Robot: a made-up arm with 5 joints. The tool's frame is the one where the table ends. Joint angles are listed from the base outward.
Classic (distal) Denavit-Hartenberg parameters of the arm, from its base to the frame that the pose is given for. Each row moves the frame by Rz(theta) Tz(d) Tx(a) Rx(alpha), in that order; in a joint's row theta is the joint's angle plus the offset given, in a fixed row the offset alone. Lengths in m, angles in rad.
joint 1: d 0.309  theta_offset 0  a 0  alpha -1.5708
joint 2: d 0  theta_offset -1.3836  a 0.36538  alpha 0
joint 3: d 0  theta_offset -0.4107  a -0.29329  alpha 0
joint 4: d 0  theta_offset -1.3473  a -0.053  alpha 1.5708
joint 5: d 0.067  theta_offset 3.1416  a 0  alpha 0
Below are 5 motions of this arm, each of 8 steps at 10 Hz.
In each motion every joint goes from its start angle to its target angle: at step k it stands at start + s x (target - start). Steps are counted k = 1, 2, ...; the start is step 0. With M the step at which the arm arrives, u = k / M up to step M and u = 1 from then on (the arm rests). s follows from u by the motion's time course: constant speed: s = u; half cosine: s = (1 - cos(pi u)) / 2; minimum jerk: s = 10 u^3 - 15 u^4 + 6 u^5.
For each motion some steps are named. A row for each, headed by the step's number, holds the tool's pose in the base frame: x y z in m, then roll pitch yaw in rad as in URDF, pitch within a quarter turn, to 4 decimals.
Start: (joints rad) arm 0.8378 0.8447 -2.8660 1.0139 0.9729
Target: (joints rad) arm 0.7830 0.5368 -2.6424 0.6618 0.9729
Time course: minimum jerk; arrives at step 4
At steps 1, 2, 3, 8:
1: 0.4171 0.4580 0.7043 -2.1747 -0.5109 -0.4133
2: 0.4021 0.4227 0.7621 -1.9812 -0.5582 -0.5339
3: 0.3809 0.3834 0.8154 -1.7782 -0.5879 -0.6660
8: 0.3743 0.3725 0.8285 -1.7241 -0.5924 -0.7018

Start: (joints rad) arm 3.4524 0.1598 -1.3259 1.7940 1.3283
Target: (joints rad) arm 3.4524 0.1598 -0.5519 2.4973 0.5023
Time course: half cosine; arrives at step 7
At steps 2, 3, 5, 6, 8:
2: -0.3637 -0.1168 0.4754 2.2754 0.3100 2.1354
3: -0.3244 -0.1042 0.4430 1.9994 0.5217 2.1055
5: -0.2364 -0.0760 0.4060 1.1659 0.8718 1.5646
6: -0.2086 -0.0670 0.4022 0.8050 0.8735 1.2464
8: -0.1990 -0.0639 0.4017 0.6829 0.8545 1.1340

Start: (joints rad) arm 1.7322 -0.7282 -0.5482 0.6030 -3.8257
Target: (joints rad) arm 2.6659 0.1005 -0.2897 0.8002 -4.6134
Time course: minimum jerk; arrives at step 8
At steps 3, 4, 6, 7, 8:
3: -0.0944 0.2123 0.5036 -2.8875 0.1965 -0.2264
4: -0.1461 0.2011 0.4370 -3.1141 0.0148 0.1356
6: -0.1989 0.1281 0.3293 2.6702 -0.0827 0.8378
7: -0.2011 0.1075 0.3090 2.5541 -0.0621 0.9873
8: -0.2012 0.1036 0.3054 2.5329 -0.0567 1.0139

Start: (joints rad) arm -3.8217 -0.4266 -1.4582 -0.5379 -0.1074
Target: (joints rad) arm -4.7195 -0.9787 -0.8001 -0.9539 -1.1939
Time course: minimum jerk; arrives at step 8
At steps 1, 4, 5, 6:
1: -0.1277 0.1064 0.8983 0.1075 -0.7072 -0.8591
4: -0.0301 0.0637 0.8485 0.3658 -0.4393 -1.8622
5: -0.0071 0.0289 0.8167 0.3979 -0.3013 -2.2869
6: -0.0001 0.0009 0.7890 0.3947 -0.2020 -2.6069

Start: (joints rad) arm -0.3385 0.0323 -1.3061 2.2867 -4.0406
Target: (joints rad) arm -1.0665 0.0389 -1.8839 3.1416 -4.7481
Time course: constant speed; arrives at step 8
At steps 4, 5, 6, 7, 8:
4: 0.2500 -0.2117 0.6515 2.0062 -0.2901 -2.4056
5: 0.2245 -0.2282 0.6732 1.9606 -0.2129 -2.4509
6: 0.1972 -0.2408 0.6946 1.9191 -0.1328 -2.5033
7: 0.1688 -0.2492 0.7155 1.8809 -0.0502 -2.5624
8: 0.1399 -0.2534 0.7359 1.8452 0.0344 -2.6276

